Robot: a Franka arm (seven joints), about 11 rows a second.
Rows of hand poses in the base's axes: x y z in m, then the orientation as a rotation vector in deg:
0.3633, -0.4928, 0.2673, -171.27, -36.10, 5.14
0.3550, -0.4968, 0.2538, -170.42, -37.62, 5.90
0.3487, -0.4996, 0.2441, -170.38, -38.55, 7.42
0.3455, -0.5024, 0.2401, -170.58, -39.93, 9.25
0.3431, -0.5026, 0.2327, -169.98, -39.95, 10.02
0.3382, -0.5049, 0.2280, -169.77, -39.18, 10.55
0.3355, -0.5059, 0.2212, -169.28, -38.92, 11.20
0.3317, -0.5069, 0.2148, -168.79, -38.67, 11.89
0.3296, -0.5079, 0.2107, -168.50, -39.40, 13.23
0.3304, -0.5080, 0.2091, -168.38, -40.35, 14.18
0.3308, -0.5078, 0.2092, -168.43, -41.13, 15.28
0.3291, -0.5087, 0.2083, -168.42, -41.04, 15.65
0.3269, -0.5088, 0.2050, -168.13, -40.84, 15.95
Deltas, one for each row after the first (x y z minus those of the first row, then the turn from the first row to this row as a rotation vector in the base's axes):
-0.0083, -0.0040, -0.0135, 0.41, 0.56, 1.10
-0.0146, -0.0068, -0.0232, 0.02, 1.46, 1.74
-0.0178, -0.0096, -0.0272, -0.77, 2.46, 2.66
-0.0202, -0.0098, -0.0346, -0.35, 3.08, 2.77
-0.0251, -0.0121, -0.0393, -0.10, 3.52, 2.31
-0.0278, -0.0131, -0.0461, 0.29, 4.06, 2.22
-0.0316, -0.0141, -0.0525, 0.67, 4.63, 2.14
-0.0337, -0.0151, -0.0566, 0.52, 5.49, 2.69
-0.0329, -0.0152, -0.0582, 0.25, 6.03, 3.34
-0.0325, -0.0150, -0.0581, -0.19, 6.65, 3.87
-0.0342, -0.0159, -0.0590, -0.24, 6.89, 3.83
-0.0364, -0.0160, -0.0623, 0.00, 7.16, 3.74

